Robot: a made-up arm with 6 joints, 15 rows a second.
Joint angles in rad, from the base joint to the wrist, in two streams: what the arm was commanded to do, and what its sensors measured. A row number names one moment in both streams.
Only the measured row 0 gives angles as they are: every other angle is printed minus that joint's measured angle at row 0.
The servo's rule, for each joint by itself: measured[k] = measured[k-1] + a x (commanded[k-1-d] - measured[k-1]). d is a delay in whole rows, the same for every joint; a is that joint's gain. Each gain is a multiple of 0.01, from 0.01 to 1. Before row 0 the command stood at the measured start. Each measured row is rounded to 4 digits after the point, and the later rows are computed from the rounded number. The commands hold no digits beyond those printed.
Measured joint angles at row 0:
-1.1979 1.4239 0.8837 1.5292 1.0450 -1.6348
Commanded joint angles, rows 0 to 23:
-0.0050 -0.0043 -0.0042 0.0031 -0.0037 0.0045
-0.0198 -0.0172 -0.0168 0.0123 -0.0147 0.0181
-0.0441 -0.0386 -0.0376 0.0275 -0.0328 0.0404
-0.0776 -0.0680 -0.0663 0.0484 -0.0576 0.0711
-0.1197 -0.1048 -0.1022 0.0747 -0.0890 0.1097
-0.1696 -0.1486 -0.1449 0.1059 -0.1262 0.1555
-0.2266 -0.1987 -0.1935 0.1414 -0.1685 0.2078
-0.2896 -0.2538 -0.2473 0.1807 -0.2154 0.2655
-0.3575 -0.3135 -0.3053 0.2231 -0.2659 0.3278
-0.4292 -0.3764 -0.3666 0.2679 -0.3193 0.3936
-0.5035 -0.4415 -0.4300 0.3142 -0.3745 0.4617
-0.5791 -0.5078 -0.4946 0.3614 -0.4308 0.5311
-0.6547 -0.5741 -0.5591 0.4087 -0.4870 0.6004
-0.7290 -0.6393 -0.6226 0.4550 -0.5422 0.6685
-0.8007 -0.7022 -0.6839 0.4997 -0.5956 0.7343
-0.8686 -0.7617 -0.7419 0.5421 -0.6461 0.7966
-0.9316 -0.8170 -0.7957 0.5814 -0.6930 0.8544
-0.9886 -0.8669 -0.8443 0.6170 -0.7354 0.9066
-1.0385 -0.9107 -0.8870 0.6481 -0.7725 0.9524
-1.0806 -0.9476 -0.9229 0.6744 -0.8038 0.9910
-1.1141 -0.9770 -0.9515 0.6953 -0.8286 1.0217
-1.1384 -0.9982 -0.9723 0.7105 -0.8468 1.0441
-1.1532 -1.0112 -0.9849 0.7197 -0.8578 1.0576
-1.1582 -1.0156 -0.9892 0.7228 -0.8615 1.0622
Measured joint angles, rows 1 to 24:
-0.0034 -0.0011 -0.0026 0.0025 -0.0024 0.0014
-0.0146 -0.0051 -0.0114 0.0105 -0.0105 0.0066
-0.0347 -0.0135 -0.0276 0.0244 -0.0252 0.0171
-0.0639 -0.0271 -0.0516 0.0441 -0.0466 0.0338
-0.1018 -0.0465 -0.0830 0.0692 -0.0746 0.0573
-0.1479 -0.0720 -0.1214 0.0993 -0.1087 0.0877
-0.2014 -0.1037 -0.1661 0.1338 -0.1482 0.1249
-0.2614 -0.1412 -0.2164 0.1723 -0.1926 0.1685
-0.3267 -0.1843 -0.2715 0.2140 -0.2410 0.2179
-0.3964 -0.2323 -0.3305 0.2582 -0.2927 0.2724
-0.4692 -0.2846 -0.3922 0.3041 -0.3467 0.3311
-0.5439 -0.3404 -0.4557 0.3511 -0.4022 0.3931
-0.6192 -0.3988 -0.5198 0.3983 -0.4582 0.4574
-0.6939 -0.4589 -0.5835 0.4448 -0.5136 0.5228
-0.7665 -0.5197 -0.6457 0.4898 -0.5677 0.5884
-0.8359 -0.5802 -0.7053 0.5327 -0.6194 0.6529
-0.9010 -0.6394 -0.7613 0.5726 -0.6680 0.7154
-0.9606 -0.6963 -0.8128 0.6090 -0.7125 0.7747
-1.0136 -0.7499 -0.8588 0.6411 -0.7521 0.8298
-1.0592 -0.7993 -0.8985 0.6684 -0.7862 0.8798
-1.0965 -0.8437 -0.9314 0.6905 -0.8142 0.9238
-1.1250 -0.8823 -0.9568 0.7069 -0.8357 0.9611
-1.1442 -0.9145 -0.9742 0.7174 -0.8503 0.9910
-1.1537 -0.9398 -0.9835 0.7218 -0.8577 1.0131
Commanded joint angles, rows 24 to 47:
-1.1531 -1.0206 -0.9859 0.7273 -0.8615 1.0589
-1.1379 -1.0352 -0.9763 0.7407 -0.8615 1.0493
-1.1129 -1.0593 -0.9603 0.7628 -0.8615 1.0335
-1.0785 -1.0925 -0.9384 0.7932 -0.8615 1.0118
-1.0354 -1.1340 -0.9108 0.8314 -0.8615 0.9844
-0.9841 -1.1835 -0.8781 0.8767 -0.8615 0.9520
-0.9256 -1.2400 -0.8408 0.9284 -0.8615 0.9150
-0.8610 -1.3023 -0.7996 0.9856 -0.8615 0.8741
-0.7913 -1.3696 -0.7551 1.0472 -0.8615 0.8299
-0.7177 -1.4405 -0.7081 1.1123 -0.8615 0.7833
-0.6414 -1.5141 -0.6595 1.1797 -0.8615 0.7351
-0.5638 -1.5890 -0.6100 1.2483 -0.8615 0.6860
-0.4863 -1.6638 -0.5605 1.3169 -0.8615 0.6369
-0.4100 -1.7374 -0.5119 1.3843 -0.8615 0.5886
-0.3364 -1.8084 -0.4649 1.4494 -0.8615 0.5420
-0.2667 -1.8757 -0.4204 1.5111 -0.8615 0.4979
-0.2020 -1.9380 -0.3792 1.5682 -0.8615 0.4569
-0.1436 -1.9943 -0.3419 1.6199 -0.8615 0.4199
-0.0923 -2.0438 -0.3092 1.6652 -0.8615 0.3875
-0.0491 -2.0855 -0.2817 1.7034 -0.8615 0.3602
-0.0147 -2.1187 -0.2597 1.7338 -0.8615 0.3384
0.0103 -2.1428 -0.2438 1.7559 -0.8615 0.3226
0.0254 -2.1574 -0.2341 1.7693 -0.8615 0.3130
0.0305 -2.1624 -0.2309 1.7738 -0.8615 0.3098
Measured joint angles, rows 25 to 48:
-1.1533 -0.9600 -0.9850 0.7263 -0.8602 1.0273
-1.1428 -0.9788 -0.9796 0.7381 -0.8611 1.0341
-1.1225 -0.9989 -0.9676 0.7584 -0.8614 1.0339
-1.0926 -1.0223 -0.9495 0.7869 -0.8615 1.0270
-1.0537 -1.0502 -0.9255 0.8234 -0.8615 1.0138
-1.0064 -1.0835 -0.8961 0.8671 -0.8615 0.9946
-0.9515 -1.1226 -0.8618 0.9174 -0.8615 0.9699
-0.8900 -1.1675 -0.8232 0.9733 -0.8615 0.9402
-0.8229 -1.2180 -0.7810 1.0339 -0.8615 0.9060
-0.7514 -1.2736 -0.7358 1.0982 -0.8615 0.8680
-0.6766 -1.3337 -0.6885 1.1650 -0.8615 0.8268
-0.5999 -1.3975 -0.6398 1.2333 -0.8615 0.7832
-0.5227 -1.4641 -0.5906 1.3019 -0.8615 0.7378
-0.4461 -1.5324 -0.5418 1.3695 -0.8615 0.6915
-0.3715 -1.6014 -0.4941 1.4350 -0.8615 0.6452
-0.3002 -1.6700 -0.4484 1.4974 -0.8615 0.5995
-0.2334 -1.7370 -0.4055 1.5555 -0.8615 0.5553
-0.1723 -1.8013 -0.3661 1.6083 -0.8615 0.5133
-0.1179 -1.8619 -0.3308 1.6550 -0.8615 0.4743
-0.0711 -1.9178 -0.3004 1.6947 -0.8615 0.4389
-0.0327 -1.9680 -0.2752 1.7268 -0.8615 0.4077
-0.0035 -2.0117 -0.2557 1.7507 -0.8615 0.3813
0.0162 -2.0481 -0.2423 1.7660 -0.8615 0.3601
0.0259 -2.0767 -0.2352 1.7724 -0.8615 0.3445

